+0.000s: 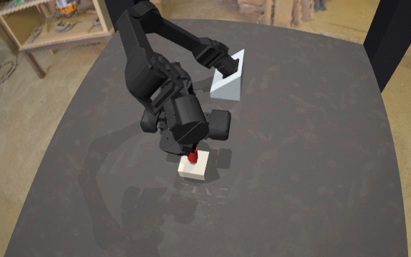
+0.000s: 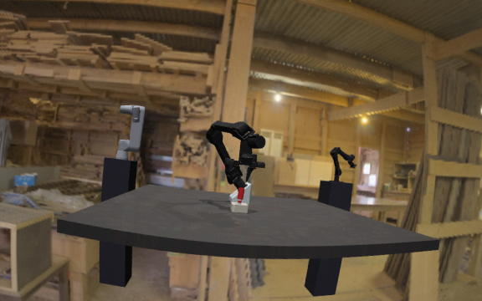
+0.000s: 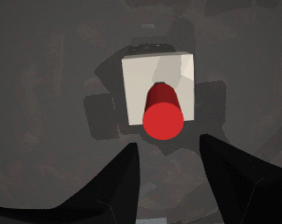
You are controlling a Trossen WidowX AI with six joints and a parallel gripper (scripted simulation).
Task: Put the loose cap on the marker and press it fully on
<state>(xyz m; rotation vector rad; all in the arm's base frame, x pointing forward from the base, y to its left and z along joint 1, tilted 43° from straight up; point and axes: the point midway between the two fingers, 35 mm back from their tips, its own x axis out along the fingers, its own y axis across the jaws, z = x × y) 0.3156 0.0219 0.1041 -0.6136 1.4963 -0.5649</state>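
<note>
My gripper tip is 6 cm above the red cap. The rest, counted from my gripper tip: holder block (12 cm below).
</note>
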